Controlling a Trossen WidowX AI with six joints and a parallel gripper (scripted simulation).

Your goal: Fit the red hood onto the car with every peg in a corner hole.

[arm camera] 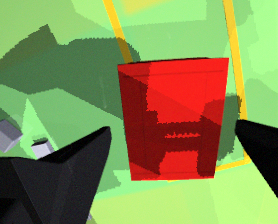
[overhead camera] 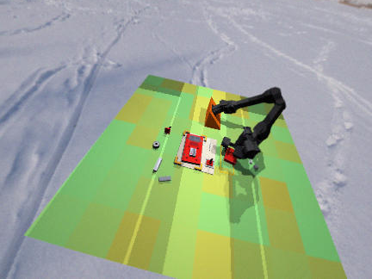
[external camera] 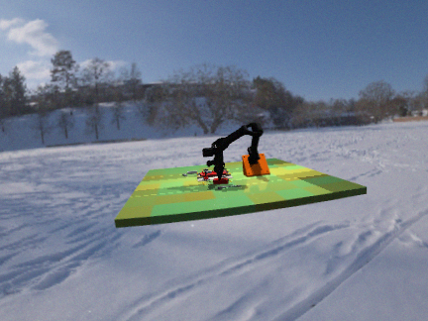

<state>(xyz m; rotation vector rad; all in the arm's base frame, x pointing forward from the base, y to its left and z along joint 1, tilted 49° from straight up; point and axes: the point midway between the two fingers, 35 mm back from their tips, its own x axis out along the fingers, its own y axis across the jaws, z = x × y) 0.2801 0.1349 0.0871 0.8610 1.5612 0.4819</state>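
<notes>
Right now my gripper tip is 1 cm above the red hood. The rest, counted from my gripper tip: white jig 2 cm ahead, 22 cm to the right, 2 cm below; then grey pin 5 cm behind, 13 cm to the left, 2 cm below; then grey socket 8 cm ahead, 13 cm to the right, 1 cm above.
</notes>
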